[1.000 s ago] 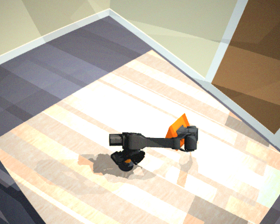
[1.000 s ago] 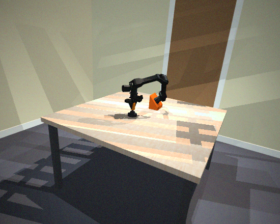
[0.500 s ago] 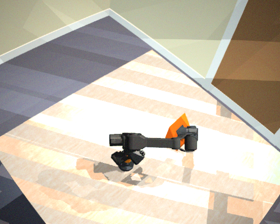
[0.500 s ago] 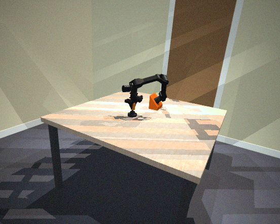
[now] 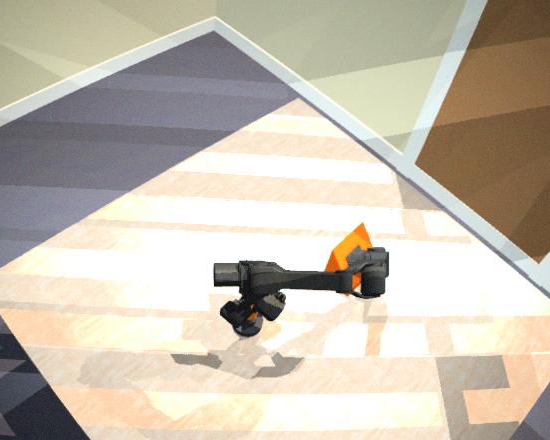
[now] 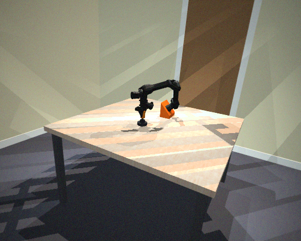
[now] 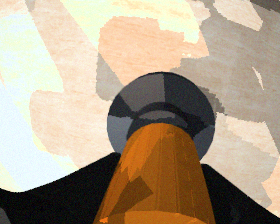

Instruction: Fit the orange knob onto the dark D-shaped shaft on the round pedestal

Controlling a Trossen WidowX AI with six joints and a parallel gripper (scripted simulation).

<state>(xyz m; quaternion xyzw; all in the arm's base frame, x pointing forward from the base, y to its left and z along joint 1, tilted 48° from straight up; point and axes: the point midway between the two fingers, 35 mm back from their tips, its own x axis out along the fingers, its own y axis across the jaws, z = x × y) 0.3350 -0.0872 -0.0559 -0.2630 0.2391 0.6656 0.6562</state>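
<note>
The orange knob is 20 mm above my gripper tip. The rest, counted from my gripper tip: dark round pedestal 40 mm below.
</note>
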